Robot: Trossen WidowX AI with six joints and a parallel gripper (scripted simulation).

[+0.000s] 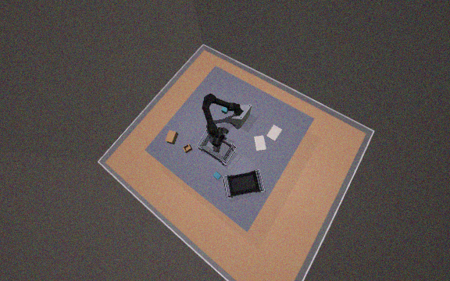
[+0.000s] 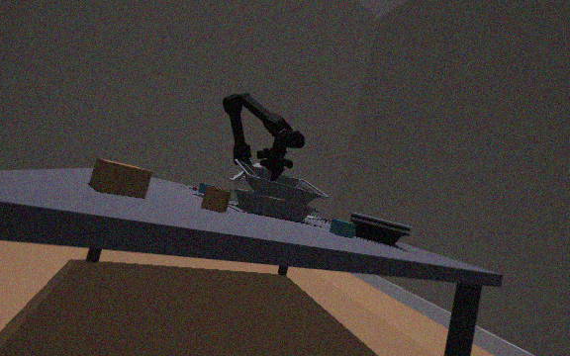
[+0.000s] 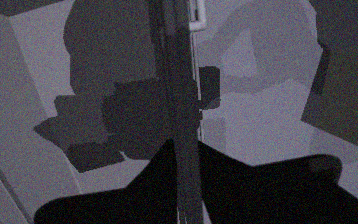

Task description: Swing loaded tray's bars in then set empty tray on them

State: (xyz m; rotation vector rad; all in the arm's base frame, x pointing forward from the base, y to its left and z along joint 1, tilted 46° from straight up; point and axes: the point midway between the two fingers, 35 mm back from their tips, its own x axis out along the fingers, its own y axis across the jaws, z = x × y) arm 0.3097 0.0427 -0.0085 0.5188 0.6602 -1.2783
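My gripper tip is now 8 cm short of the grey tray, 1 cm to the right of it and 1 cm below it.
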